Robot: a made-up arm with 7 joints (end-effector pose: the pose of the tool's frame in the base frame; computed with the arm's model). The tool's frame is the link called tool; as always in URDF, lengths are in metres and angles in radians. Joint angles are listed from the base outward.
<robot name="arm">
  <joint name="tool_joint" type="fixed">
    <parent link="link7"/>
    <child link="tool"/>
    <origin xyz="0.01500 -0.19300 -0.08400" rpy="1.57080 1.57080 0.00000"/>
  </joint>
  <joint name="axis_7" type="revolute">
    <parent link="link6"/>
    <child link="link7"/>
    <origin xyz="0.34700 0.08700 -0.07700" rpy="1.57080 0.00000 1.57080"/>
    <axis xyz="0 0 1"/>
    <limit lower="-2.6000" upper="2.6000"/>
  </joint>
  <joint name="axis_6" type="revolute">
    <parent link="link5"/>
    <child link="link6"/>
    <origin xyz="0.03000 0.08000 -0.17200" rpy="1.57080 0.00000 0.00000"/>
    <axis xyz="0 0 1"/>
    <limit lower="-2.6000" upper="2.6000"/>
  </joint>
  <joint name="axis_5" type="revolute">
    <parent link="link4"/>
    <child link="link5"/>
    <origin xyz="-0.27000 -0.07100 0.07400" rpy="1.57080 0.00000 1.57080"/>
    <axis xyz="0 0 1"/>
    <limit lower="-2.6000" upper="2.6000"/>
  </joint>
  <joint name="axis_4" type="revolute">
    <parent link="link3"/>
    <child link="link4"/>
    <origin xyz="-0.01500 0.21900 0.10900" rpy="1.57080 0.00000 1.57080"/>
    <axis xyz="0 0 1"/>
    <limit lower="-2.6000" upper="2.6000"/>
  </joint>
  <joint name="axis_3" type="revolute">
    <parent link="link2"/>
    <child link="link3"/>
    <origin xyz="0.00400 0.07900 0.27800" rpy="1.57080 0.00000 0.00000"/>
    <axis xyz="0 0 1"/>
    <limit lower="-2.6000" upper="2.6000"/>
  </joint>
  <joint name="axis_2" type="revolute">
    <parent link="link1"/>
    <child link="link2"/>
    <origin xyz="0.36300 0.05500 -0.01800" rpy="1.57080 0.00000 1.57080"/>
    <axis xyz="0 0 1"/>
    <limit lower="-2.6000" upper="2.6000"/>
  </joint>
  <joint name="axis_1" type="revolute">
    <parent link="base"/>
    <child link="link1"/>
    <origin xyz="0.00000 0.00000 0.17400" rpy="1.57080 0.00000 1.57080"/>
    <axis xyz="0 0 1"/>
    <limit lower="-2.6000" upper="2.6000"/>
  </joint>
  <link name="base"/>
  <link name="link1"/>
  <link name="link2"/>
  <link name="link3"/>
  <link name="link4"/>
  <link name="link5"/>
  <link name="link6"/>
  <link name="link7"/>
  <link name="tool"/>
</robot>
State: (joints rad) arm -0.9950 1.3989 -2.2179 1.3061 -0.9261 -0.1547 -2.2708
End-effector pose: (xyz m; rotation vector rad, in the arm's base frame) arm 0.1062 0.0917 -0.6994 2.0565 -1.3932 1.5110
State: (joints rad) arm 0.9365 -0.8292 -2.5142 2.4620 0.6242 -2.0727 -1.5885
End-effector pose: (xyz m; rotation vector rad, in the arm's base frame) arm -0.2886 -0.4472 0.3267 -1.3278 -0.9203 0.8649
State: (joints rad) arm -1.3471 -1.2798 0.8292 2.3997 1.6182 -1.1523 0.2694
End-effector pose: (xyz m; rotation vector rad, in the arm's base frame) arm 0.4733 0.3275 -1.3165 1.4537 -2.1573 0.9321
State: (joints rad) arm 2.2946 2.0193 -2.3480 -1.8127 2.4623 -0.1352 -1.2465
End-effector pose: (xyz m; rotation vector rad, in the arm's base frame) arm 0.2069 -0.9601 0.1925 2.0006 0.3818 0.8485
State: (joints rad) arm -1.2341 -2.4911 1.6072 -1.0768 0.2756 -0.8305 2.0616
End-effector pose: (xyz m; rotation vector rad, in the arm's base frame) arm 0.5998 0.1945 -0.6565 0.6189 1.2338 2.6354
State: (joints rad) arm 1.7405 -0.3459 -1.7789 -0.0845 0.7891 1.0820 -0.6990
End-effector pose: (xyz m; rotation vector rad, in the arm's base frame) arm 0.1280 -0.0475 0.4171 -2.3563 -1.1486 -0.7419
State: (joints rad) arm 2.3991 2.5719 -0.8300 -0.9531 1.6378 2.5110 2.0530
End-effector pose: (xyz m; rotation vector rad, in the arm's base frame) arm 0.1364 -0.8851 0.3087 1.5062 1.1442 -0.0394
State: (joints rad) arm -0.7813 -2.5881 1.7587 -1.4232 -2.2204 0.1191 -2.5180
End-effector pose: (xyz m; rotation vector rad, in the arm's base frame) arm 0.2896 0.1425 -0.3618 2.6092 1.4106 -0.0576
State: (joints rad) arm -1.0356 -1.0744 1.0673 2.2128 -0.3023 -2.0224 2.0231
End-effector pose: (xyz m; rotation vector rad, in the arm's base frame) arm 0.7395 0.8458 -0.4940 -0.5995 -0.0846 -2.7029
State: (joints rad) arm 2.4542 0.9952 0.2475 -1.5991 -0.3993 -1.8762 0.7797
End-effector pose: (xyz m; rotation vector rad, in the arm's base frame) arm -0.3277 -1.3755 0.2782 1.0097 -0.6398 1.0688
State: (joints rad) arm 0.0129 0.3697 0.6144 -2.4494 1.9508 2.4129 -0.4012
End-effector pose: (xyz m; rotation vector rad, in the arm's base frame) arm -0.5629 0.6974 0.1000 0.1847 -1.1141 1.7259
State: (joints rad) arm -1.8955 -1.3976 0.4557 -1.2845 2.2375 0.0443 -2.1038
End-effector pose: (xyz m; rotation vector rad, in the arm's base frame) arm -0.4142 -0.4786 -0.2428 1.5195 -0.2937 -0.3752
